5 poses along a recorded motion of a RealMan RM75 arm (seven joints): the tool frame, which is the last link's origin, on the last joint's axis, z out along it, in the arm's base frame.
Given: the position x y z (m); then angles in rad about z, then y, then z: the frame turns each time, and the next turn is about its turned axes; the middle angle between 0 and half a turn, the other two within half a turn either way.
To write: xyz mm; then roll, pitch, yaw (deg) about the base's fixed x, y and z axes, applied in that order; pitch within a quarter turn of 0, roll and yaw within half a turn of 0. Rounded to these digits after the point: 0 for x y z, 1 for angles.
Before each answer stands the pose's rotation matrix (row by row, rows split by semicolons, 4 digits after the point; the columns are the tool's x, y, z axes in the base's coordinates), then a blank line. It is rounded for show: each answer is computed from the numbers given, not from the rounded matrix.
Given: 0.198, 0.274, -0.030, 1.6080, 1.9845, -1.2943
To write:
0.9654 -0.2584 -0.0341; -0.0739 -0.3966 0.9150; -0.2500 -0.8809 -0.4020

198, 274, -30, -114.5, 14.5, -4.4
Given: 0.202, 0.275, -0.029, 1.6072, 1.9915, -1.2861
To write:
0.9633 -0.2664 -0.0332; -0.0797 -0.4019 0.9122; -0.2564 -0.8761 -0.4084

202, 275, -29, -115.0, 14.9, -4.7
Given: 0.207, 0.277, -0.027, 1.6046, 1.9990, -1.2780
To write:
0.9609 -0.2750 -0.0307; -0.0874 -0.4071 0.9092; -0.2626 -0.8710 -0.4152

207, 277, -27, -115.5, 15.2, -5.2
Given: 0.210, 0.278, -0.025, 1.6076, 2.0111, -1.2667
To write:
0.9582 -0.2843 -0.0333; -0.0924 -0.4174 0.9040; -0.2709 -0.8631 -0.4262

210, 278, -25, -116.3, 15.7, -5.5
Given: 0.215, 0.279, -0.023, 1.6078, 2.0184, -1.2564
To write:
0.9553 -0.2938 -0.0334; -0.0986 -0.4228 0.9009; -0.2788 -0.8573 -0.4328

215, 279, -23, -116.8, 16.2, -5.9
